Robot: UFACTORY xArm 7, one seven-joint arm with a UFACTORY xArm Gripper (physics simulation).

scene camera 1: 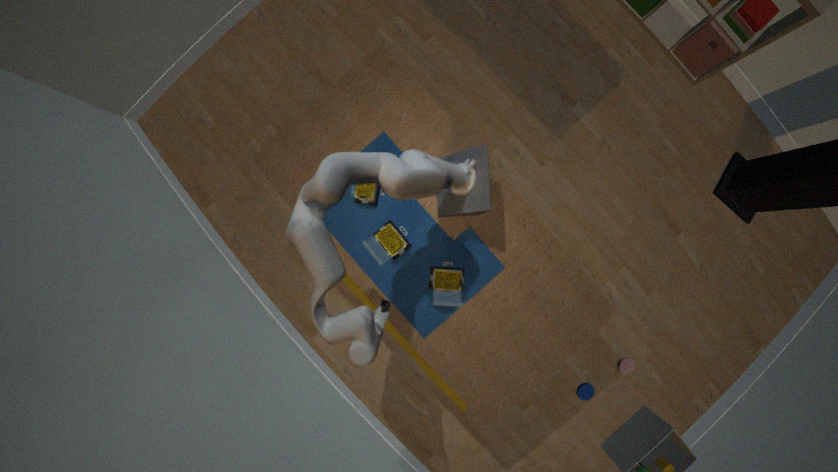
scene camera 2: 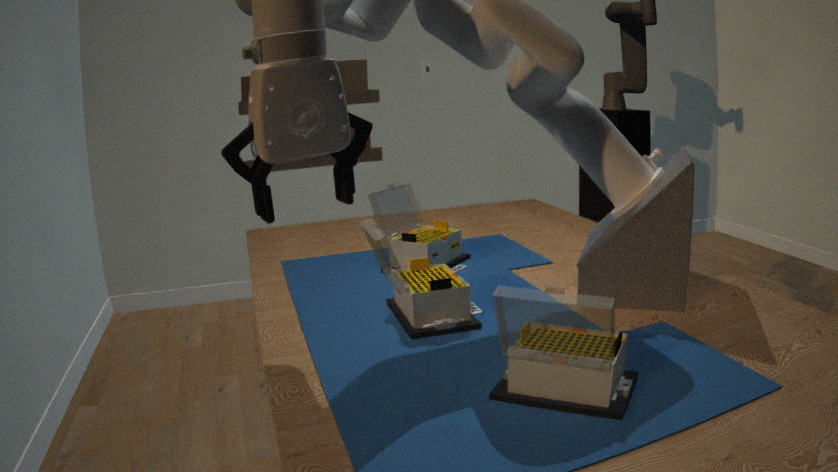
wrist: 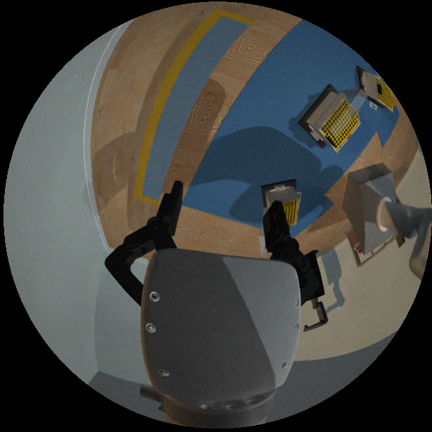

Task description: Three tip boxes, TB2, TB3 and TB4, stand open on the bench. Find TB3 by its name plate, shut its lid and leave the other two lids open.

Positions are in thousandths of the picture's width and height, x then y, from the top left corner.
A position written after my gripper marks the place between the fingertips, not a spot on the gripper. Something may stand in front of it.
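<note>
Through scene camera 2 I can see my gripper (scene camera 2: 366, 448), along with a clear lid (scene camera 2: 472, 444) and another clear lid (scene camera 2: 656, 692). Scene camera 1 gives me a blue mat (scene camera 1: 484, 596). The wrist view shows me that mat as well, at (wrist: 601, 328), and my gripper appears there too, at (wrist: 527, 464).
</note>
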